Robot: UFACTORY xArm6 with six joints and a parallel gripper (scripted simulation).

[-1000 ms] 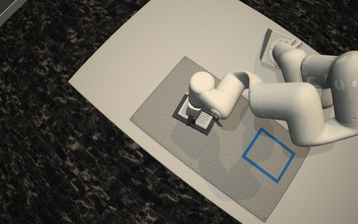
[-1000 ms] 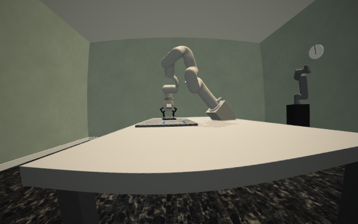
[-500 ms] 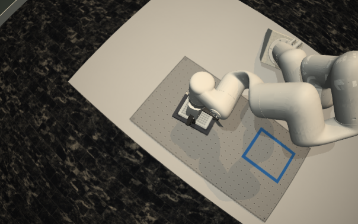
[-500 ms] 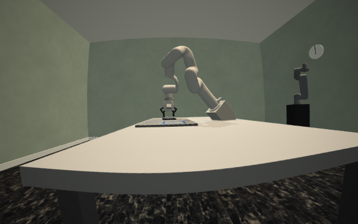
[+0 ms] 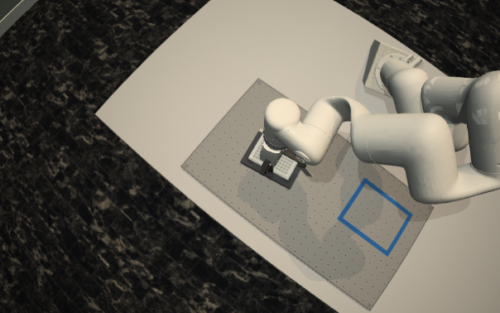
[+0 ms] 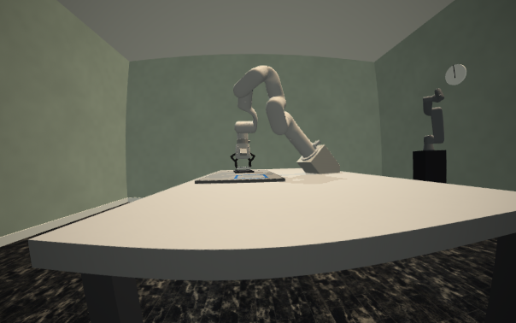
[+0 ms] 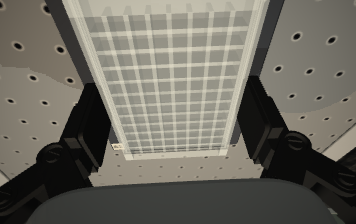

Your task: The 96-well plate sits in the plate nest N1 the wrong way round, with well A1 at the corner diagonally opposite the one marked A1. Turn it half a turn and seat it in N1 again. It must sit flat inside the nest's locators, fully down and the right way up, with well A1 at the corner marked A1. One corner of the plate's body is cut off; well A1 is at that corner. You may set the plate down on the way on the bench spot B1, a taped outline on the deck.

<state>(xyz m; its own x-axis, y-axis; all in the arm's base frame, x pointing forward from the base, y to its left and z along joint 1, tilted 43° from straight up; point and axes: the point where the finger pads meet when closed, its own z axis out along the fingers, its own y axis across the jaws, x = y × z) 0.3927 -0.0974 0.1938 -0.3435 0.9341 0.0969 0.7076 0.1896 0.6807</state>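
The dark plate nest N1 is 3 cm below my hand. Also, from my hand: small A1 mark 2 cm behind, 9 cm to the right, 3 cm below; 96-well plate 1 cm below.
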